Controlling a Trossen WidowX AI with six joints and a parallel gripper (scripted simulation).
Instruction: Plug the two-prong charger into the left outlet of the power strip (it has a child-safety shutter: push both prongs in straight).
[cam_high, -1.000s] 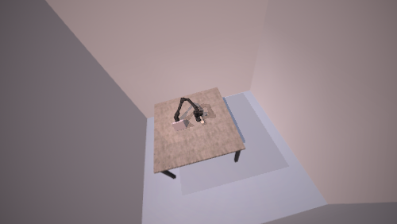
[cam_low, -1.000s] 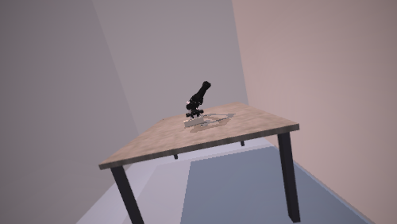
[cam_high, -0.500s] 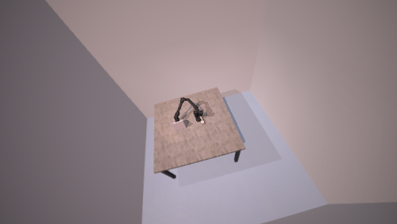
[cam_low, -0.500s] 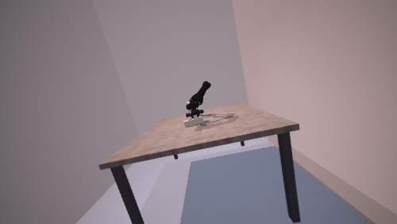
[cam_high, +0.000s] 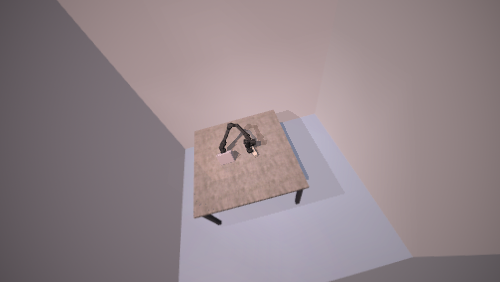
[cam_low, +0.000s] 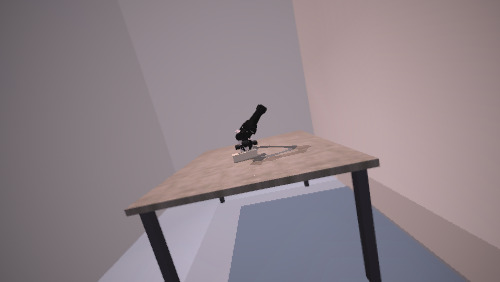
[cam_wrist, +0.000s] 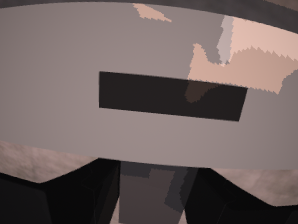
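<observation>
My gripper tip is now 20 mm short of the two-prong charger and 10 mm below it.
</observation>
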